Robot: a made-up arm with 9 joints. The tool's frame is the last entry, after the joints. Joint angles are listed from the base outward. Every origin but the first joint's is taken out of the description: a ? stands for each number. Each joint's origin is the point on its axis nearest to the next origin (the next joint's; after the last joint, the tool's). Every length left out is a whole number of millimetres.
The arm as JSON. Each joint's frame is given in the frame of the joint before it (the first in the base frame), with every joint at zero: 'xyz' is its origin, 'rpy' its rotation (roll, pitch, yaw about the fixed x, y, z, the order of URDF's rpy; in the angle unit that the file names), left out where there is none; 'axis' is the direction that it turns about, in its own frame. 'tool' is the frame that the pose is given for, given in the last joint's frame.
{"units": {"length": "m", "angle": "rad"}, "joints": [
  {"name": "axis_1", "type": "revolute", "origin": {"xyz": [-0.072, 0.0, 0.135], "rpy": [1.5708, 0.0, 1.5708]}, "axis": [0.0, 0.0, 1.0]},
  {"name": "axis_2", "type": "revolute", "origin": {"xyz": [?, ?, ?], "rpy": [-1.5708, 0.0, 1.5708]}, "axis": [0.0, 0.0, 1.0]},
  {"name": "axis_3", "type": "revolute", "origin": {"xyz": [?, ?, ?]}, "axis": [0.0, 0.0, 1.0]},
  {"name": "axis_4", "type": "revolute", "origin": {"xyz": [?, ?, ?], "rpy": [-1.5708, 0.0, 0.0]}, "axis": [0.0, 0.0, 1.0]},
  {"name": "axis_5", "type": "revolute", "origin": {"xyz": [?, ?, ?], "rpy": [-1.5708, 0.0, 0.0]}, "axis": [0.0, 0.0, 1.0]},
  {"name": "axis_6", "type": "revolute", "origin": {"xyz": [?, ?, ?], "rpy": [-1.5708, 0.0, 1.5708]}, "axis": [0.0, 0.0, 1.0]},
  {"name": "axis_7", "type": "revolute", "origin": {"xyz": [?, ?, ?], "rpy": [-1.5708, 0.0, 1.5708]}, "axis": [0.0, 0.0, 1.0]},
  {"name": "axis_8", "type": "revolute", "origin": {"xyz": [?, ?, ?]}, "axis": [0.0, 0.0, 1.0]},
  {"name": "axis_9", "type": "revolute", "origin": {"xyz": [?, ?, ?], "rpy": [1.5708, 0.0, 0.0]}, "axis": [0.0, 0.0, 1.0]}
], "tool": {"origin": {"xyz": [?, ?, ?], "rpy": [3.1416, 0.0, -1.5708]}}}
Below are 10 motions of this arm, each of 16 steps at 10 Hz.
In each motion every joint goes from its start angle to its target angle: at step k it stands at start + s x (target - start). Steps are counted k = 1, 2, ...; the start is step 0. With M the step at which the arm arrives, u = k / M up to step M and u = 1 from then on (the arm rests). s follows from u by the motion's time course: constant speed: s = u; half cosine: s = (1 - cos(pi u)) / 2; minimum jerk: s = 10 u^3 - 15 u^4 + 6 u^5.
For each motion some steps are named. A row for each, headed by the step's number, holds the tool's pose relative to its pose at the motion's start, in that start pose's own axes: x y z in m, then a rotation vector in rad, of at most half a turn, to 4 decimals.
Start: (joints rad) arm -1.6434 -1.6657 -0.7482 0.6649 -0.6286 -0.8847 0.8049 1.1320 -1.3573
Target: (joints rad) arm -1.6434 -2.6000 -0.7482 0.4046 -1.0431 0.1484 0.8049 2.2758 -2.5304
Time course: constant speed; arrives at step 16
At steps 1, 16:
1: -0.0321 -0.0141 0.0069 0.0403 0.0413 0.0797
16: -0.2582 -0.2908 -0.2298 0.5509 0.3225 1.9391

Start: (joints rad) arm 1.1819 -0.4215 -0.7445 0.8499 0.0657 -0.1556 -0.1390 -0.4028 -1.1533
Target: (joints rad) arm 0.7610 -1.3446 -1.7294 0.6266 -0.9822 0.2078 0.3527 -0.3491 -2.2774
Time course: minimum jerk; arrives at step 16
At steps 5, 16:
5: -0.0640 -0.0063 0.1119 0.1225 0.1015 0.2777
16: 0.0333 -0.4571 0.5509 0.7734 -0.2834 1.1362

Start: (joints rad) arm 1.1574 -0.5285 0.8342 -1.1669 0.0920 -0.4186 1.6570 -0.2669 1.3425
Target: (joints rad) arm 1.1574 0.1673 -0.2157 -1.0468 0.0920 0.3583 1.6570 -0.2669 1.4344
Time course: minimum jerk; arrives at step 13
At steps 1, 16:
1: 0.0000 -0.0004 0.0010 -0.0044 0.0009 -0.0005
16: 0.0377 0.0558 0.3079 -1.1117 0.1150 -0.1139

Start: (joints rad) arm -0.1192 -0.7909 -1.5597 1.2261 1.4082 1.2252 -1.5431 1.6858 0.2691
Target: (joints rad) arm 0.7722 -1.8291 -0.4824 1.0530 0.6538 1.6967 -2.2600 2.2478 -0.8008
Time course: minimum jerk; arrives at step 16
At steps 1, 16:
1: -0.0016 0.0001 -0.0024 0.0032 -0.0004 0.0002
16: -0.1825 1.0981 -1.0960 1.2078 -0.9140 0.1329

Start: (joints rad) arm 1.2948 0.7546 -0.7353 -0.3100 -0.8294 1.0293 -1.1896 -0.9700 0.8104
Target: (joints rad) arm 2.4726 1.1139 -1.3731 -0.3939 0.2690 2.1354 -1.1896 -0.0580 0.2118
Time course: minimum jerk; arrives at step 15
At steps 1, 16:
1: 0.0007 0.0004 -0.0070 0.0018 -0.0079 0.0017
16: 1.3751 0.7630 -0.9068 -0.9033 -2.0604 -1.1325

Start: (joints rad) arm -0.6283 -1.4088 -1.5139 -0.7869 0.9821 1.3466 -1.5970 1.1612 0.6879
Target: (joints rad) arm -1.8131 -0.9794 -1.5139 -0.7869 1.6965 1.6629 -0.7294 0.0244 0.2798
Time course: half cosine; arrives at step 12
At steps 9, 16:
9: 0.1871 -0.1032 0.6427 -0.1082 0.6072 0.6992
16: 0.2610 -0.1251 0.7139 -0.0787 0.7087 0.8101

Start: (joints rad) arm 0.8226 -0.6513 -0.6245 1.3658 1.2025 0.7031 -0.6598 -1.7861 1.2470
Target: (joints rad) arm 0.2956 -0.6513 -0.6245 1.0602 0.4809 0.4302 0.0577 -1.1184 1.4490
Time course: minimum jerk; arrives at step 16
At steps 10, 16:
10: 0.1863 -0.0997 -0.2538 -0.4128 -0.6930 -0.1662
16: 0.3000 -0.1430 -0.3200 -0.5104 -0.9633 -0.1429

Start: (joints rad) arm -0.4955 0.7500 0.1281 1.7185 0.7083 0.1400 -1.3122 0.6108 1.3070
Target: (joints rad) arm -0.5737 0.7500 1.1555 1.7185 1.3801 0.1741 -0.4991 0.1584 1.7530
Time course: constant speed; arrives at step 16
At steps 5, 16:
5: -0.1450 0.2821 -0.0047 -0.0509 0.0890 -0.4901
16: -0.0779 0.8215 0.1228 -0.4135 0.4896 -1.3152

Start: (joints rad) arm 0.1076 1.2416 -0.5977 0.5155 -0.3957 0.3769 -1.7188 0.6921 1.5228
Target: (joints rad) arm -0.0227 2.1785 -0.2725 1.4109 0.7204 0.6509 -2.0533 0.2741 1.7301
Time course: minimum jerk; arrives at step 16
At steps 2, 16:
2: 0.0024 -0.0044 -0.0095 0.0091 -0.0052 -0.0007
16: 0.0572 0.2550 -0.7135 1.3241 0.1035 -0.1889

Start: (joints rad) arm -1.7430 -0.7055 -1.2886 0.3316 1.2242 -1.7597 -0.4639 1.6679 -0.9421
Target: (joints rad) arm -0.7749 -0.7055 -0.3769 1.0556 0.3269 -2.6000 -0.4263 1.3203 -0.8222
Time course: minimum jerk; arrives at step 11
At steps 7, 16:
7: 0.3650 0.2041 -0.3743 -0.2356 0.9885 1.0977
16: 0.3973 0.2898 -0.5100 -0.1877 1.3298 1.4738

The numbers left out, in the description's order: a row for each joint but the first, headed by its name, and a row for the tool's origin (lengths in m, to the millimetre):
axis_2: 0.492 -0.024 0.0
axis_3: -0.088 -0.038 0.0
axis_4: 0.008 0.241 0.0
axis_5: -0.033 0.327 0.0
axis_6: -0.02 -0.177 0.0
axis_7: -0.163 0.194 0.0
axis_8: -0.338 0.115 0.0
axis_9: -0.075 -0.12 0.0
tool: 0.001 0.18 0.0

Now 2 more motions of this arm.
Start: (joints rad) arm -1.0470 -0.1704 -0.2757 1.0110 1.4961 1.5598 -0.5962 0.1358 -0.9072
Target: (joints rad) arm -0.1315 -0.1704 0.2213 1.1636 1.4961 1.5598 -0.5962 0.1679 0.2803
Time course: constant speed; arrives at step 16
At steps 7, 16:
7: -0.0727 -0.2321 0.1016 0.3233 0.0789 -0.3037
16: 0.0181 -0.6205 0.2323 0.5322 0.5151 -0.6346

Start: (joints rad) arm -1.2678 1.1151 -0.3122 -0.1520 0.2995 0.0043 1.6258 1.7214 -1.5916
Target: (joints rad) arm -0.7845 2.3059 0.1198 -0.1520 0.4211 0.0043 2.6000 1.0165 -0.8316
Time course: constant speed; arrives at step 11
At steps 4, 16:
4: 0.0077 -0.3164 0.1573 0.5296 0.0571 -0.0912
16: 0.2511 -0.9863 0.0487 1.1845 0.5757 0.1288

